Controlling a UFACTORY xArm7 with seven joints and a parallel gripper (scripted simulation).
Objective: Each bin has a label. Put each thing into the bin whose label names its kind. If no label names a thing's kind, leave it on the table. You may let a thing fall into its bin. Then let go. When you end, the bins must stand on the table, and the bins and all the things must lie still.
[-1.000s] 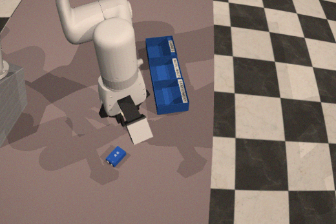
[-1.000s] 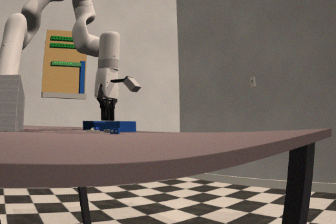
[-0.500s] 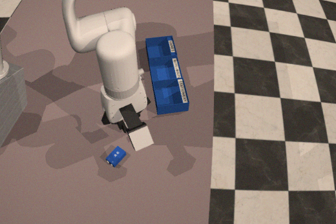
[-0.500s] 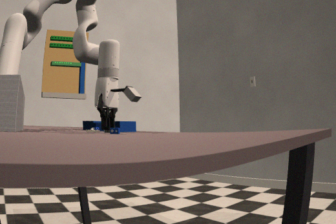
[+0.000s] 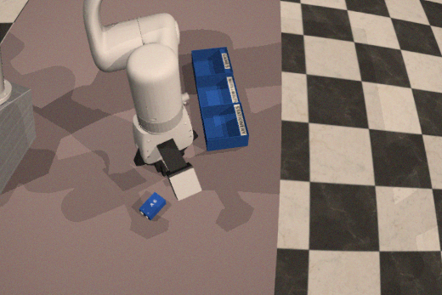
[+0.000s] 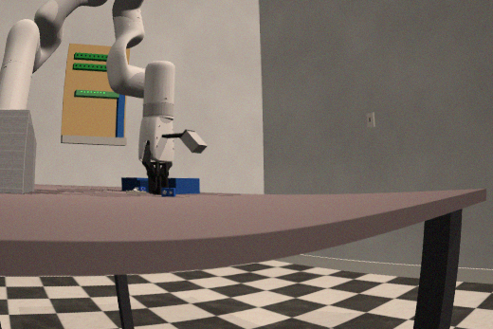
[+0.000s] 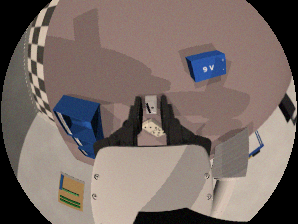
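The white sharpener is 10 mm below my hand. Also, from my hand: blue battery (100 mm to the right, 20 mm behind, 10 mm below); then blue die (90 mm to the left, 10 mm below, 10 mm behind); then cream domino (50 mm to the left, 40 mm behind, 20 mm below).
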